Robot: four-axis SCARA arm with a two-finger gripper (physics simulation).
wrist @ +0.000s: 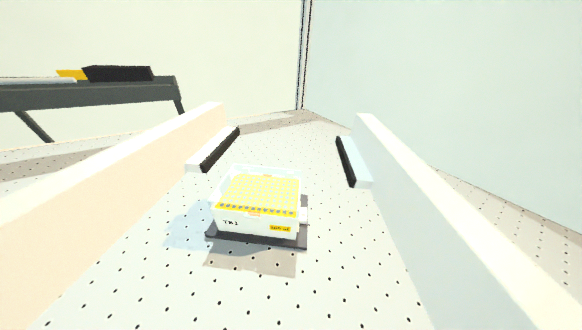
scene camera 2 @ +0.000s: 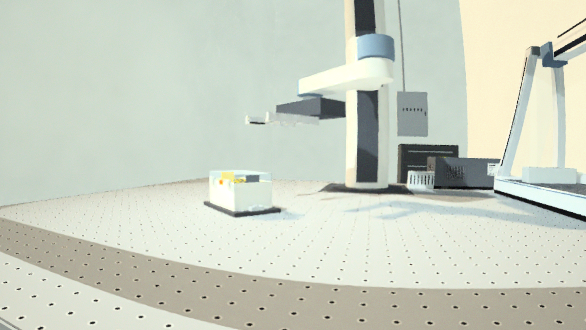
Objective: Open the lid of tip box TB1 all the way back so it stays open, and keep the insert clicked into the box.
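Where they show: gripper, fingertip midpoint: (wrist: 287, 123) (scene camera 2: 256, 118); arm's base, link origin: (scene camera 2: 366, 191).
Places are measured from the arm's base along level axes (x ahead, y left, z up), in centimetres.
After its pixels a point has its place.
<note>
Tip box TB1 (scene camera 2: 252, 195) {x 53.5, y -20.9, z 4.8 cm} (wrist: 257, 226) {x 46.1, y -23.1, z 4.4 cm} is a white box on a dark base plate (scene camera 2: 220, 210) {x 54.8, y -27.3, z 1.6 cm} (wrist: 255, 242) {x 45.5, y -22.3, z 1.7 cm}. A yellow insert (wrist: 260, 195) {x 49.1, y -25.1, z 7.0 cm} full of tips lies level inside its rim. A clear lid (scene camera 2: 265, 175) {x 51.2, y -19.1, z 8.6 cm} appears down over the top of the box; its edges are faint in the wrist view. A small white tab (scene camera 2: 257, 208) {x 54.3, y -19.6, z 2.5 cm} (wrist: 303, 215) {x 45.0, y -30.7, z 2.9 cm} sticks out at the box's side. My gripper (scene camera 2: 261, 118) {x 41.8, y -24.9, z 21.0 cm} (wrist: 287, 123) {x 41.8, y -24.9, z 21.0 cm} hangs well above box height, touching nothing. It is shut to its narrowest stance, with a gap between its black pads and nothing held.
The arm's column (scene camera 2: 367, 135) {x 7.7, y -0.1, z 19.2 cm} stands behind and to the right of the box. A white slotted rack (scene camera 2: 421, 180) {x -4.4, y 20.2, z 4.1 cm}, a grey instrument (scene camera 2: 465, 173) {x -3.4, y 36.8, z 7.1 cm} and a white gantry frame (scene camera 2: 518, 110) {x 9.5, y 51.6, z 28.8 cm} stand at the right. A dark rail frame (wrist: 100, 96) shows at the left in the wrist view.
</note>
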